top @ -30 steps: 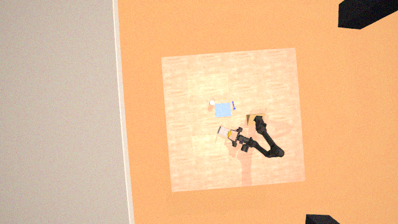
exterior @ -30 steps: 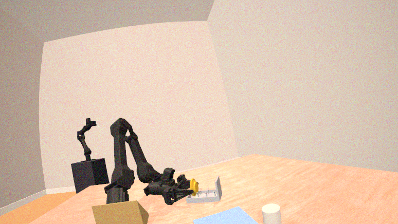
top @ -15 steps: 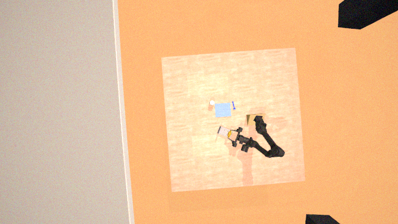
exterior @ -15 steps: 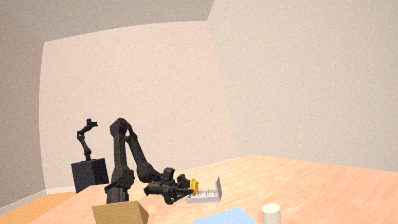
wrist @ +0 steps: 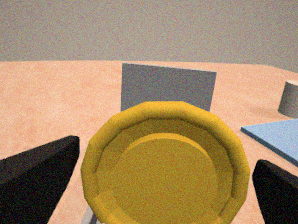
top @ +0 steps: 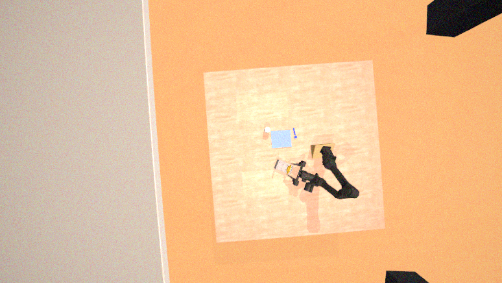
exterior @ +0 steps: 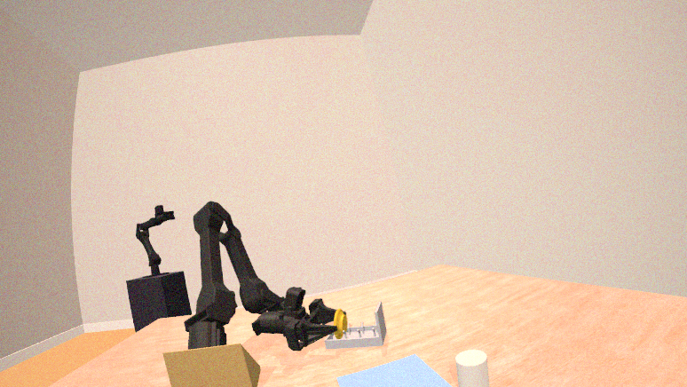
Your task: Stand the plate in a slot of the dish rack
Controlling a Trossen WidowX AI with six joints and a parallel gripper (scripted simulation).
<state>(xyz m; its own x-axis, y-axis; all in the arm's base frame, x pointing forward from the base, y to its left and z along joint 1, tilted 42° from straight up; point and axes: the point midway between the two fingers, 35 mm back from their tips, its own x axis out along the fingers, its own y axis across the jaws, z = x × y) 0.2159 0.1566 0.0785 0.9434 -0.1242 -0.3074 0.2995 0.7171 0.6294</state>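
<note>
Now: gripper tip 1 cm above the yellow plate. From my gripper tip the other things lie so: blue spoon: 26 cm to the right, 5 cm below, 4 cm behind; light blue mat: 21 cm to the right, 6 cm ahead, 5 cm below; grey dish rack: 3 cm below, 2 cm ahead, 1 cm to the right.
</note>
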